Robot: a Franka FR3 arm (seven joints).
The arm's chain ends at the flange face. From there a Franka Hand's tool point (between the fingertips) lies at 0.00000 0.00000 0.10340 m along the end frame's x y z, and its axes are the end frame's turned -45 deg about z.
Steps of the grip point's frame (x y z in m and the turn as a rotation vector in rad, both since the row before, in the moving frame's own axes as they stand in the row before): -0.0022, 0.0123, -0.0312, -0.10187, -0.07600, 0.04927; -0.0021, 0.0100, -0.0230, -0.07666, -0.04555, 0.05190; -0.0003, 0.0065, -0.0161, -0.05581, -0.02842, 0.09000; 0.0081, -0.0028, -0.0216, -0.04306, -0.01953, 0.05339; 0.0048, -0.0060, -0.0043, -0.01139, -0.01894, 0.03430
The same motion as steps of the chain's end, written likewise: 0.0056, -0.0028, -0.0304, -0.12577, 0.01829, 0.04927; 0.0035, -0.0004, -0.0226, -0.08642, 0.02200, 0.05190; 0.0027, -0.0014, -0.0159, -0.05956, 0.01937, 0.09000; 0.0022, -0.0123, -0.0215, -0.04426, 0.01664, 0.05339; -0.0003, -0.0098, -0.0043, -0.02145, -0.00534, 0.03430
